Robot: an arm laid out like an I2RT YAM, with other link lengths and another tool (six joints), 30 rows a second.
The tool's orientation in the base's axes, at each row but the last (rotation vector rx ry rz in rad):
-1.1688 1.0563 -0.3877
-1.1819 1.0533 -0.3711
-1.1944 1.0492 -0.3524
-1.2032 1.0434 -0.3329
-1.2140 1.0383 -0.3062
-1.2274 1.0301 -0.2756
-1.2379 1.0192 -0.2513
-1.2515 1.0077 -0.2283
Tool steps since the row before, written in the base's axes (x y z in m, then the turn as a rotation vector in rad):
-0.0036 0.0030 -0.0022 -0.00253 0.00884 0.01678
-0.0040 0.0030 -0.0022 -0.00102 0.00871 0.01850
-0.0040 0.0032 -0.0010 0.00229 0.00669 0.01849
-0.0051 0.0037 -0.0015 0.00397 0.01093 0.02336
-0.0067 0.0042 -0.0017 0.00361 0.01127 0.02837
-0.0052 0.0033 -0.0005 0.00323 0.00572 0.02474
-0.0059 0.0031 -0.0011 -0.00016 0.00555 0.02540
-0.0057 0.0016 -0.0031 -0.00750 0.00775 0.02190
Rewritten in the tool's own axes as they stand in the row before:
-0.0029 0.0040 -0.0013 -0.01559 -0.01069 0.00295
-0.0031 0.0042 -0.0016 -0.01555 -0.01266 0.00412
-0.0039 0.0032 -0.0014 -0.01241 -0.01436 0.00562
-0.0045 0.0042 -0.0018 -0.01686 -0.01753 0.00945
-0.0056 0.0052 -0.0026 -0.01974 -0.02166 0.00929
-0.0048 0.0034 -0.0019 -0.01440 -0.02043 0.00553
-0.0048 0.0041 -0.0024 -0.01652 -0.01988 0.00285
-0.0027 0.0053 -0.0030 -0.02037 -0.01341 -0.00094

